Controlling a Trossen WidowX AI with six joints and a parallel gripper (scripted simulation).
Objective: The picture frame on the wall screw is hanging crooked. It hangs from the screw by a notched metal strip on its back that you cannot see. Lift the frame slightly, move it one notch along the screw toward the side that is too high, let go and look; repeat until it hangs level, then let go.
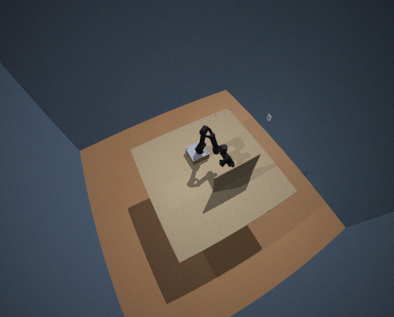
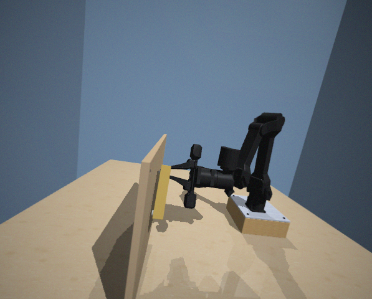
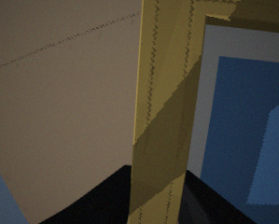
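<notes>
My gripper tip is 50 mm above the picture frame, 20 mm to the right of it and 10 mm short of it. Round my gripper tip: wooden wall panel: 70 mm below, 20 mm ahead, 10 mm to the left.
</notes>
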